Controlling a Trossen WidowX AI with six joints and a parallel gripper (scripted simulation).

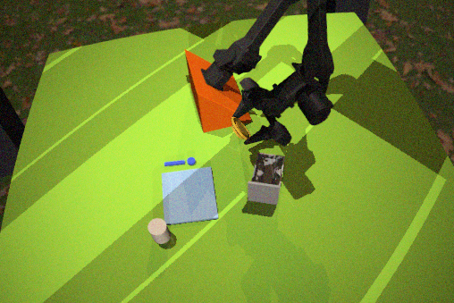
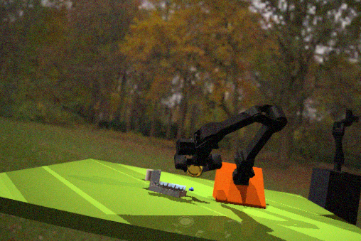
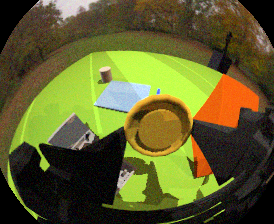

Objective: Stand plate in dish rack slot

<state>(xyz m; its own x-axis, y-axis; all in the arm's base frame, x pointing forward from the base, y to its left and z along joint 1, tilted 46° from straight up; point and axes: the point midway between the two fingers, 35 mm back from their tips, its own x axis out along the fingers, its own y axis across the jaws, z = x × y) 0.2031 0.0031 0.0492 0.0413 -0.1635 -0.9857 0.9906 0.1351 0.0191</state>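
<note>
My gripper tip is 100 mm short of the grey dish rack, 80 mm above it and 40 mm to the right of it. Also, from my gripper tip: blue spoon 150 mm to the right, 90 mm below, 30 mm behind; then yellow-orange plate 10 mm to the left, 10 mm above; then pale blue square slab 160 mm to the right, 100 mm below, 70 mm ahead.
</note>
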